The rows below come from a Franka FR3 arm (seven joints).
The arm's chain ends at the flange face. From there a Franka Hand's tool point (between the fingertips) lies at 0.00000 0.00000 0.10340 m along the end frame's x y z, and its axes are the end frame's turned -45 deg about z.
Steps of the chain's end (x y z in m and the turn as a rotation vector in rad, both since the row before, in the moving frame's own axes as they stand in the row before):
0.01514 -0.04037 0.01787 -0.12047 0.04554 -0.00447
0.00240 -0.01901 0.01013 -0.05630 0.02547 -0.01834
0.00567 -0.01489 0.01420 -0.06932 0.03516 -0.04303
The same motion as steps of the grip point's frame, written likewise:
0.03382 -0.00572 0.01701 -0.11739 -0.05298 -0.00447
0.01294 -0.00575 0.00993 -0.05782 -0.02180 -0.01834
0.01221 0.00116 0.01389 -0.07388 -0.02415 -0.04303

